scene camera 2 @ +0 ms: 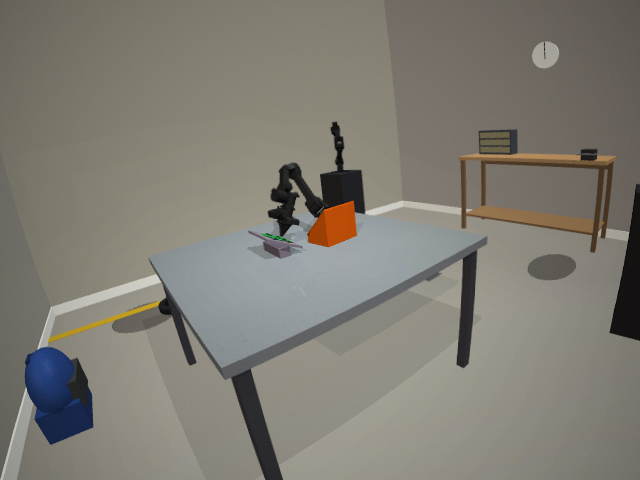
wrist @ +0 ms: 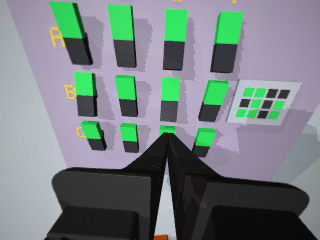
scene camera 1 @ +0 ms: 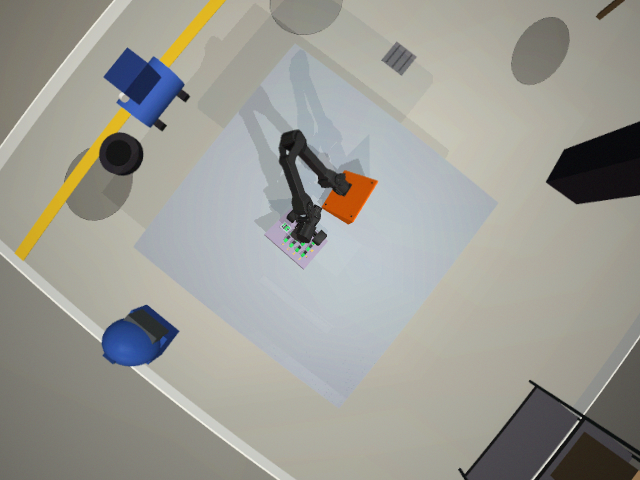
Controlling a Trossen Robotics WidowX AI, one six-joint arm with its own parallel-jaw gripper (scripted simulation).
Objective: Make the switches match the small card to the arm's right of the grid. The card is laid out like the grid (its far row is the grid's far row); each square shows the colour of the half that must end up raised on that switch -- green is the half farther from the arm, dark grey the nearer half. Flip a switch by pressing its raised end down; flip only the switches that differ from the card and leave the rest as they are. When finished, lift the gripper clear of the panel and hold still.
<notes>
My gripper (wrist: 167,137) is shut and holds nothing. I also see a switch (wrist: 175,25).
</notes>
